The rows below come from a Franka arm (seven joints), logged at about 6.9 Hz.
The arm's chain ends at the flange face. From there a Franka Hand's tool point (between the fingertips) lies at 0.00 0.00 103.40 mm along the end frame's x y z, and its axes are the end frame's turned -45 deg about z.
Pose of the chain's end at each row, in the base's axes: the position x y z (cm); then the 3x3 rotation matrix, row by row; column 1 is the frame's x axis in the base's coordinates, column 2 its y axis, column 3 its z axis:
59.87 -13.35 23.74; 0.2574 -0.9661 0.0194; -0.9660 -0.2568 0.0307; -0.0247 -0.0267 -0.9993
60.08 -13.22 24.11; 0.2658 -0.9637 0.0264; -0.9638 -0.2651 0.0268; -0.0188 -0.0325 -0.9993
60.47 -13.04 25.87; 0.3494 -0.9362 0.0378; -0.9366 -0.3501 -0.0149; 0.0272 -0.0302 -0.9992
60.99 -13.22 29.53; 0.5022 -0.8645 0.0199; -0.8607 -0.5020 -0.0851; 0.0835 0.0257 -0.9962
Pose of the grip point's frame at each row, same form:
60.07 -13.03 13.41; 0.8651 -0.5011 0.0194; -0.5015 -0.8647 0.0307; 0.0014 -0.0363 -0.9993
60.35 -12.94 13.78; 0.8694 -0.4935 0.0264; -0.4941 -0.8690 0.0268; 0.0097 -0.0363 -0.9993
60.86 -13.19 15.54; 0.9091 -0.4149 0.0378; -0.4147 -0.9098 -0.0149; 0.0406 -0.0021 -0.9992
61.20 -14.10 19.23; 0.9664 -0.2562 0.0199; -0.2536 -0.9636 -0.0851; 0.0409 0.0772 -0.9962

